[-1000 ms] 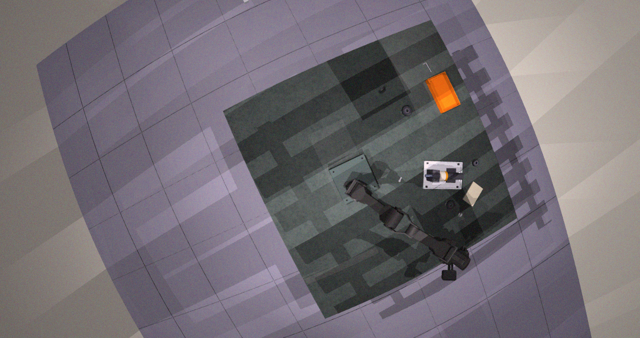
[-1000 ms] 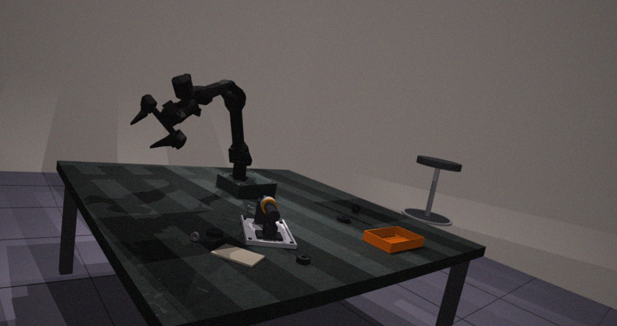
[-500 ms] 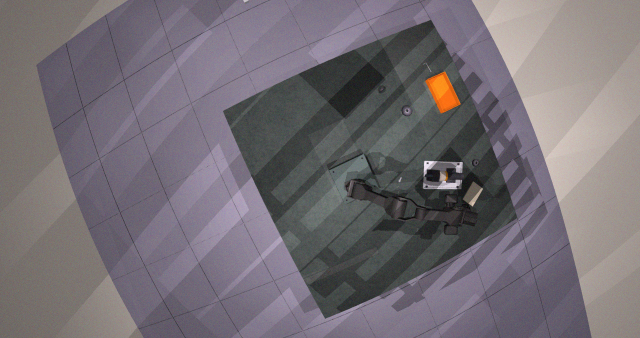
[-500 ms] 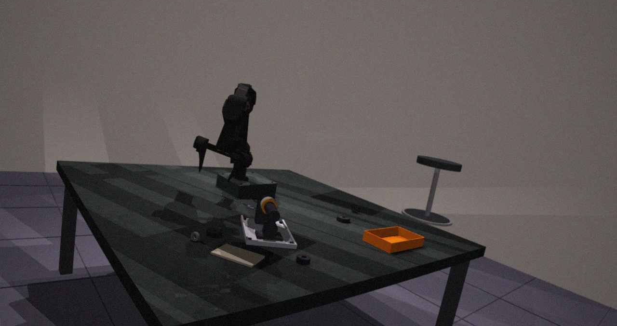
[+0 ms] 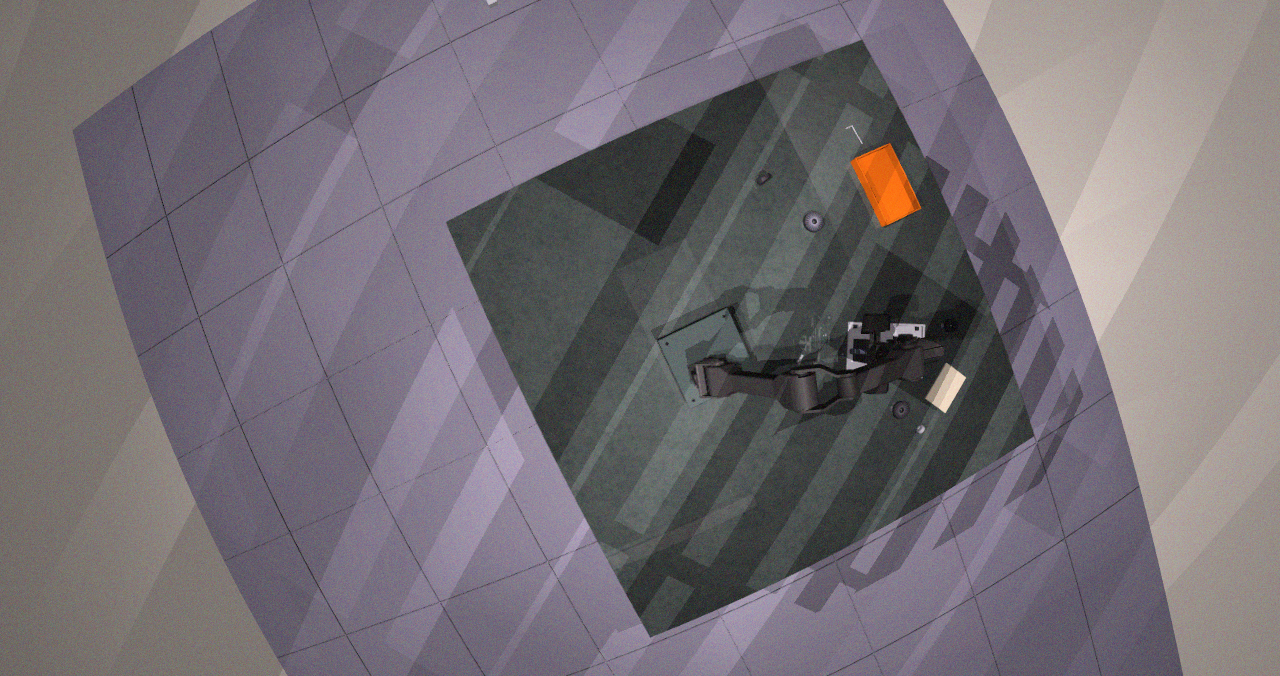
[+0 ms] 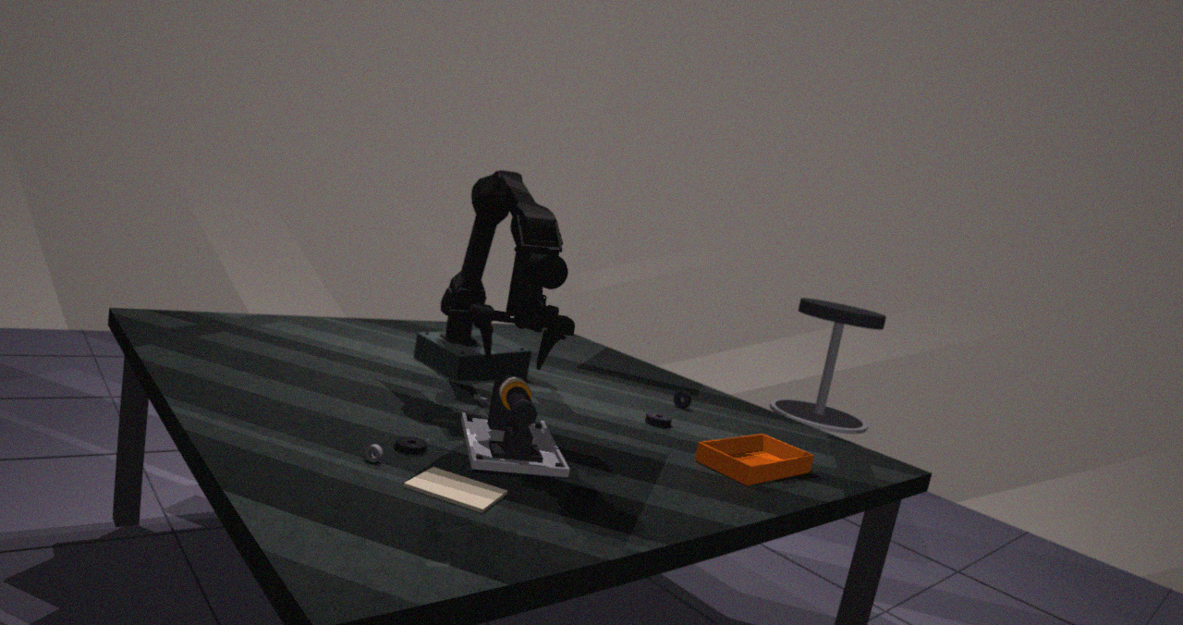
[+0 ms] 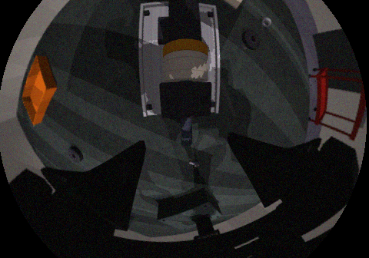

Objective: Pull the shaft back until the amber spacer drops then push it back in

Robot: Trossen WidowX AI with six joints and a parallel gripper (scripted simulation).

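My gripper tip is 60 mm short of the cream spacer, 30 mm to the left of it and 30 mm above it. The rest, counted from my gripper tip: orange tray: 380 mm to the left, 270 mm ahead, 100 mm below; then cream card: 260 mm ahead, 220 mm to the right, 100 mm below; then amber spacer: 80 mm ahead, 40 mm to the right, 30 mm below.
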